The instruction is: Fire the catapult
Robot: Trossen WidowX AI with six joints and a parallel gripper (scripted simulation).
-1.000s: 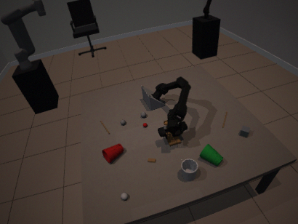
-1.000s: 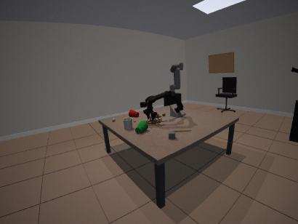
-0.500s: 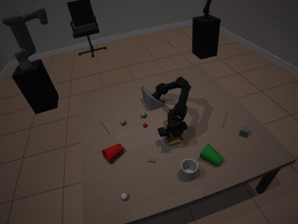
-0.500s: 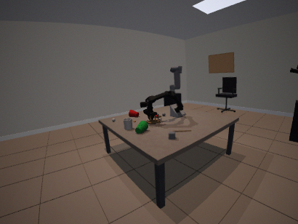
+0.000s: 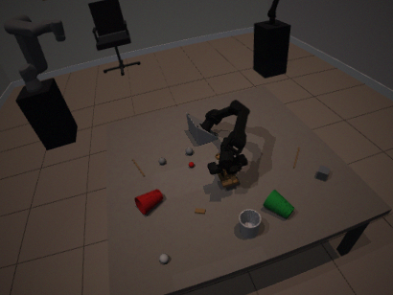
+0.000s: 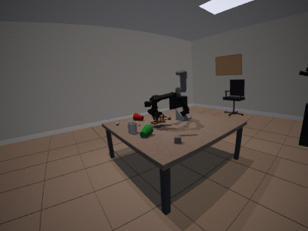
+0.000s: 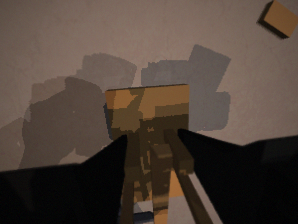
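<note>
The red ball is 21 cm behind my gripper tip, 14 cm to the right of it and 6 cm below it. The rest, counted from my gripper tip: wooden catapult 6 cm behind, 2 cm to the left, 2 cm above; white mug 28 cm ahead, 2 cm to the right, 4 cm below; small wood block 10 cm ahead, 19 cm to the right, 7 cm below.
</note>
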